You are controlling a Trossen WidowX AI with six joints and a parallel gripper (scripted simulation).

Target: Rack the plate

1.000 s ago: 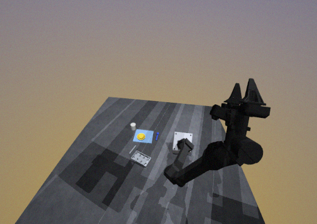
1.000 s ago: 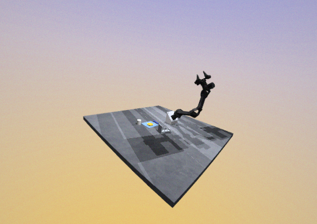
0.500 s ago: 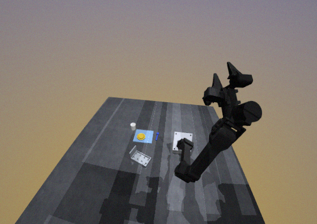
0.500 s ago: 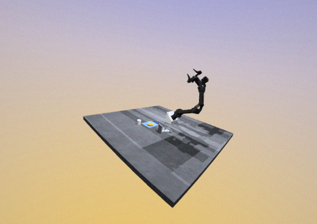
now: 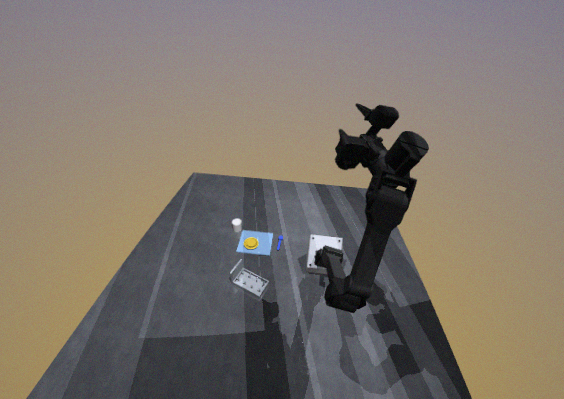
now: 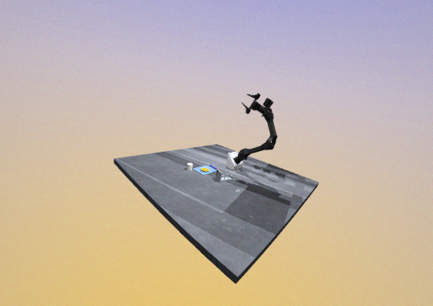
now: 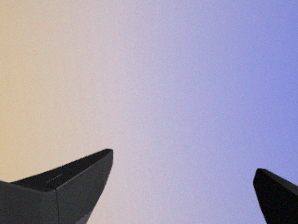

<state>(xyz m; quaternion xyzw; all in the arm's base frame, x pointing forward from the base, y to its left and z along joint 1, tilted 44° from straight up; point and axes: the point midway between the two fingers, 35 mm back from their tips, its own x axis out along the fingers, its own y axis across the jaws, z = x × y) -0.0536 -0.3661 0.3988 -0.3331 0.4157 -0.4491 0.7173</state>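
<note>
Right now the yellow plate is 270 mm ahead of my gripper tip, 100 mm to the right of it and 610 mm below it. The rest, counted from my gripper tip: grey dish rack: 260 mm ahead, 90 mm to the left, 610 mm below; light blue mat: 250 mm ahead, 120 mm to the right, 630 mm below; blue utensil: 140 mm ahead, 120 mm to the right, 630 mm below.
</note>
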